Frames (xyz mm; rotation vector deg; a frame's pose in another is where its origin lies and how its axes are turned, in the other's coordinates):
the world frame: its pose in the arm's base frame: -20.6 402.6 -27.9 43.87 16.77 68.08
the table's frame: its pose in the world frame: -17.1 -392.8 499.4 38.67 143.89 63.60
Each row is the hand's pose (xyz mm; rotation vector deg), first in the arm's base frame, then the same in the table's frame.
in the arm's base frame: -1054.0 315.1 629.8 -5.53 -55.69 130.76
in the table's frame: 1169.3 376.5 1187.3 -118.60 -39.85 -88.69
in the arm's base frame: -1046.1 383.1 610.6 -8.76 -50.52 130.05
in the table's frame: 1116.9 363.6 1233.6 -112.89 -40.80 -91.28
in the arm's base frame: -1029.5 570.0 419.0 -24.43 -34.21 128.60
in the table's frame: 957.0 190.1 1361.0 -92.68 -37.03 -99.10
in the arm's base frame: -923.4 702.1 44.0 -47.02 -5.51 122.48
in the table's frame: 738.9 -158.1 1384.6 -59.00 -30.51 -104.56
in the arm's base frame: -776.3 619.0 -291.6 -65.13 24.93 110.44
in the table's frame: 633.8 -478.3 1218.6 -25.32 -24.72 -102.86
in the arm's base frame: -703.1 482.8 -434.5 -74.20 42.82 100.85
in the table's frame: 645.9 -620.9 1064.2 -6.10 -20.80 -98.98
